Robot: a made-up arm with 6 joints. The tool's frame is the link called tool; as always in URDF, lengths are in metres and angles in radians. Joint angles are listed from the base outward.
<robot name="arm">
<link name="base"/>
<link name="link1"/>
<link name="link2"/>
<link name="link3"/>
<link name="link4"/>
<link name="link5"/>
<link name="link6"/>
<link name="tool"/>
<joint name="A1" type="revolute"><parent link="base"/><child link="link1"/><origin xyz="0.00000 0.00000 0.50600"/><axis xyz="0 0 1"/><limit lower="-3.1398" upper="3.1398"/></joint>
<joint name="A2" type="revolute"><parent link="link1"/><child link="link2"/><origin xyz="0.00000 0.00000 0.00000"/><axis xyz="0 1 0"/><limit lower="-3.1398" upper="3.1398"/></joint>
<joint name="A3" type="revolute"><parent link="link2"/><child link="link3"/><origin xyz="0.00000 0.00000 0.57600"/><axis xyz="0 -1 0"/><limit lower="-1.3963" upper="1.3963"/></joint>
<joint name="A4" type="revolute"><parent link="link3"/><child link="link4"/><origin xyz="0.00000 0.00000 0.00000"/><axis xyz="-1 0 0"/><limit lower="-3.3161" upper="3.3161"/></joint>
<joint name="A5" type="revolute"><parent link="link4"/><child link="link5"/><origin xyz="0.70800 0.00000 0.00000"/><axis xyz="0 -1 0"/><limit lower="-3.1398" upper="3.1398"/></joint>
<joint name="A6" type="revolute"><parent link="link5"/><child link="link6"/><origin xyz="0.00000 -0.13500 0.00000"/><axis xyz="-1 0 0"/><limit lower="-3.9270" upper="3.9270"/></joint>
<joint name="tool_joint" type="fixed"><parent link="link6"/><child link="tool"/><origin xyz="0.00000 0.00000 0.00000"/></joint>
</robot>
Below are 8 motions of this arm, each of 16 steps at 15 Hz.
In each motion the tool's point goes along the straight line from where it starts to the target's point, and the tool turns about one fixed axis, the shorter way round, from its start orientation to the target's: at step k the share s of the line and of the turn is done. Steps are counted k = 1, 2, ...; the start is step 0. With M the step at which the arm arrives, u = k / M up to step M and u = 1 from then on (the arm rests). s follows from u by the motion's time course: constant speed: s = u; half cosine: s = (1 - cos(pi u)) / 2; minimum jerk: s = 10 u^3 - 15 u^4 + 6 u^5.
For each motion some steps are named. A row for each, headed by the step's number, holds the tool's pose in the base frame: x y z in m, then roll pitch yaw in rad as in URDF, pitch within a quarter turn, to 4 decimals.
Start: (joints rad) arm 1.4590 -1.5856 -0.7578 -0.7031 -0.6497 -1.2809
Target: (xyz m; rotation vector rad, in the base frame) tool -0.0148 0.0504 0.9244 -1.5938 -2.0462 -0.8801
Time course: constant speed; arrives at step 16
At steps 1, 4, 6, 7, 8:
1: 0.0916 -0.0381 0.9576 1.8160 -0.3010 1.8953
4: 0.0703 -0.0204 0.9510 2.0053 -0.3763 1.9385
6: 0.0561 -0.0086 0.9465 2.1330 -0.4302 1.9591
7: 0.0490 -0.0027 0.9443 2.1976 -0.4580 1.9667
8: 0.0419 0.0032 0.9421 2.2629 -0.4861 1.9724

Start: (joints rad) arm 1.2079 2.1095 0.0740 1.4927 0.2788 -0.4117
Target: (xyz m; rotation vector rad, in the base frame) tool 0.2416 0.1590 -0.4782 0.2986 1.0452 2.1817
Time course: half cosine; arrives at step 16
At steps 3, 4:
3: 0.1261 0.2646 -0.4824 1.3691 1.0133 -2.7381
4: 0.1339 0.2574 -0.4821 1.2633 0.9728 -2.8790

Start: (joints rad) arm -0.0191 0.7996 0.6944 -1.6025 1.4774 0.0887
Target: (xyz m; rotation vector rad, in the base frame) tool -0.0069 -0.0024 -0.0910 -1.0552 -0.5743 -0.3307
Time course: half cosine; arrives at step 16
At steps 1, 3, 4, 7, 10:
1: 1.0922 -0.0166 0.6913 1.3661 0.0243 -1.5004
3: 1.0093 -0.0156 0.6324 1.2562 -0.1071 -1.4936
4: 0.9403 -0.0147 0.5833 1.1623 -0.2154 -1.4767
7: 0.6562 -0.0110 0.3810 0.6948 -0.6238 -1.2713
10: 0.3356 -0.0068 0.1528 -0.1640 -0.8635 -0.6571

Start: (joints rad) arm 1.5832 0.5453 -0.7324 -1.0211 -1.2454 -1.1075
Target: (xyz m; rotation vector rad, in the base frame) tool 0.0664 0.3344 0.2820 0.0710 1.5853 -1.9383
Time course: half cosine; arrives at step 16
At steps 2, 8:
2: 0.0657 0.3917 0.2872 -2.2731 0.4651 -2.6859
8: 0.0660 0.3642 0.2847 -1.7854 0.4516 -2.6645

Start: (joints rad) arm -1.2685 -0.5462 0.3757 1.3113 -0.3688 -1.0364
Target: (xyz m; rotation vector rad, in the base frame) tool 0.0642 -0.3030 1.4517 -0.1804 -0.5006 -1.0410
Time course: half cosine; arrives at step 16
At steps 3, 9, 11, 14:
3: -0.0181 -0.0566 1.6252 0.0931 -0.7365 -1.7057
9: 0.0280 -0.1947 1.5279 0.0767 -0.6019 -1.3489
11: 0.0442 -0.2432 1.4938 0.0847 -0.5547 -1.2318
14: 0.0608 -0.2928 1.4589 0.0991 -0.5077 -1.1149

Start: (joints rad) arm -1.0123 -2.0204 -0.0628 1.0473 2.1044 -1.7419
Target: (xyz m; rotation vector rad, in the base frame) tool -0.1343 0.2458 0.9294 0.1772 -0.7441 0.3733
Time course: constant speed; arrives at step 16
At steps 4, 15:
4: -0.4319 0.6033 0.8828 -1.3840 0.2931 1.0033
15: -0.1591 0.2756 0.9255 -0.1443 -0.7190 0.5107

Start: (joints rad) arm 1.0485 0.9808 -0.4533 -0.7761 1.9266 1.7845
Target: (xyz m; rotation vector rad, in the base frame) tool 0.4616 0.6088 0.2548 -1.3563 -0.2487 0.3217
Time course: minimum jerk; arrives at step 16
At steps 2, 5, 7, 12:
2: 0.3259 0.3730 0.1145 -1.6734 -0.4437 0.2319
5: 0.3485 0.4123 0.1379 -1.6248 -0.3655 0.2470
7: 0.3766 0.4612 0.1669 -1.5643 -0.2691 0.2708
12: 0.4473 0.5840 0.2400 -1.4058 -0.0350 0.3543

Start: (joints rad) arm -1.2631 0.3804 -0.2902 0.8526 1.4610 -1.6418
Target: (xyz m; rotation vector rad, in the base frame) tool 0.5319 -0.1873 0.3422 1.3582 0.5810 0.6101
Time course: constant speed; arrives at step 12
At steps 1, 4, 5, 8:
1: 0.1976 -0.7669 0.6523 0.9459 -0.4019 -0.1907
4: 0.2888 -0.6088 0.5677 1.0411 -0.2395 0.0589
5: 0.3192 -0.5561 0.5395 1.0809 -0.1911 0.1434
8: 0.4103 -0.3981 0.4550 1.2213 -0.0681 0.4049

